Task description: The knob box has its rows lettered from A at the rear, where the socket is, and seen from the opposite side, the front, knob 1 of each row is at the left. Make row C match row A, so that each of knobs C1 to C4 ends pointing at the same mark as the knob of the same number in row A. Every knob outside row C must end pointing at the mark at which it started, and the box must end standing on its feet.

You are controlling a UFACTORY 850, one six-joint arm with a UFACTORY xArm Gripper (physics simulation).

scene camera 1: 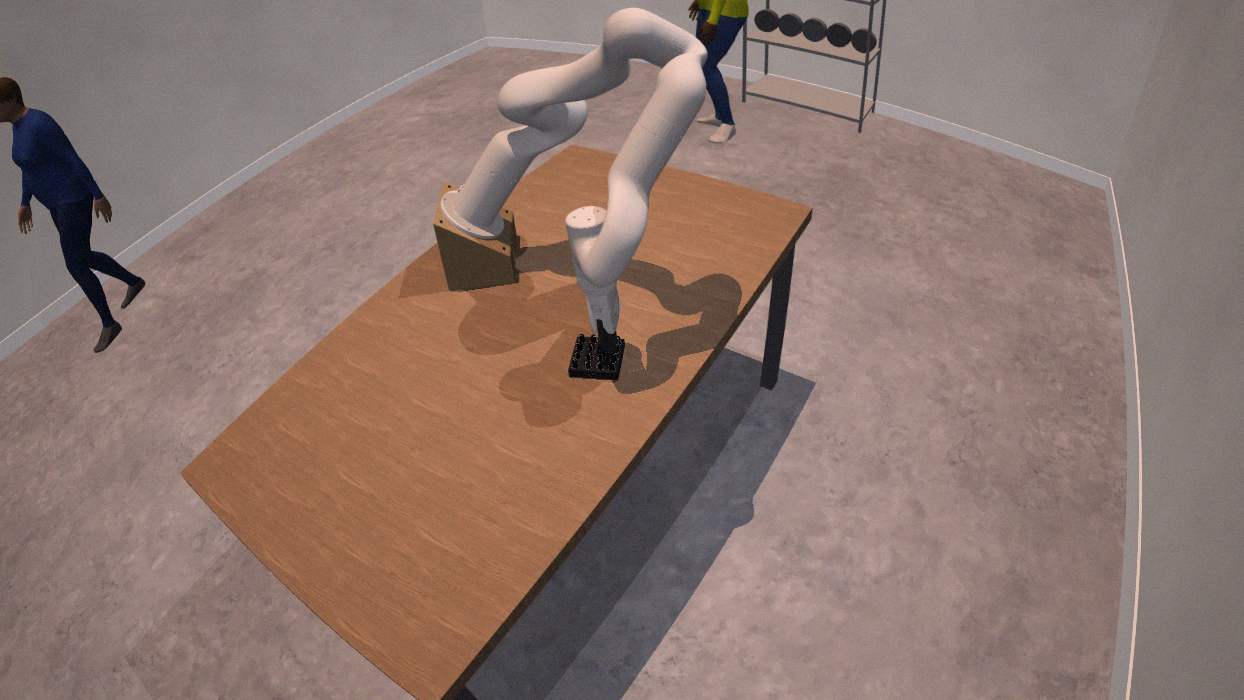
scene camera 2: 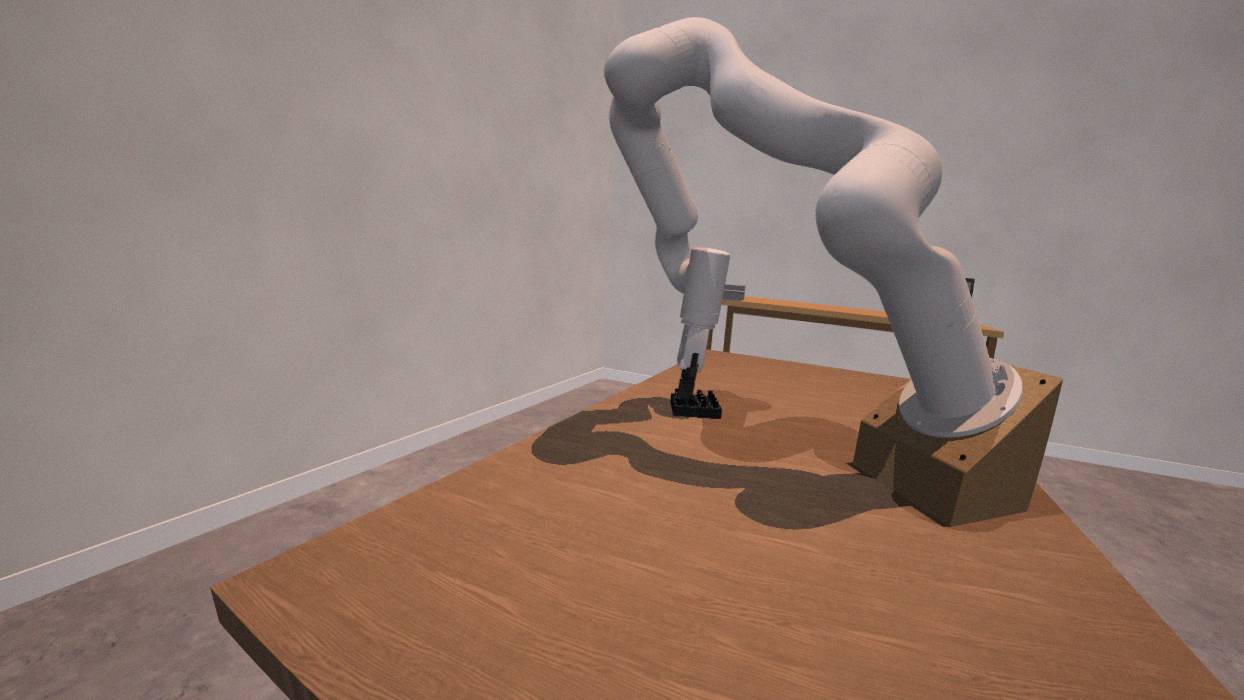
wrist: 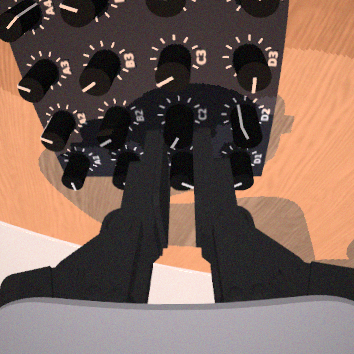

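The black knob box (scene camera 1: 582, 375) (scene camera 2: 708, 415) (wrist: 80, 117) lies flat on the table, partly under my gripper (scene camera 1: 608, 346) (scene camera 2: 685, 395) (wrist: 180, 154). In the wrist view, the fingers are nearly together, along row C. Knob C2 (wrist: 178, 125) and knob C1 (wrist: 181, 172) lie in line between them and look held; the exact contact is partly hidden. C2's line slants down-left and C1's lies at its lower right. Knob C3 (wrist: 173, 65) points lower left. Row A is at the left: A1 (wrist: 75, 172) points down, A2 (wrist: 58, 132) and A3 (wrist: 41, 77) lower left. C4's label is out of view.
Beside the fingers stand knobs B2 (wrist: 116, 125), D2 (wrist: 245, 125) and D1 (wrist: 242, 172); B1 is partly covered. The wooden table (scene camera 1: 391, 487) (scene camera 2: 608, 557) carries the arm's base block (scene camera 1: 478, 265) (scene camera 2: 996, 474). Two people (scene camera 1: 52, 165) (scene camera 1: 722, 52) stand beyond it.
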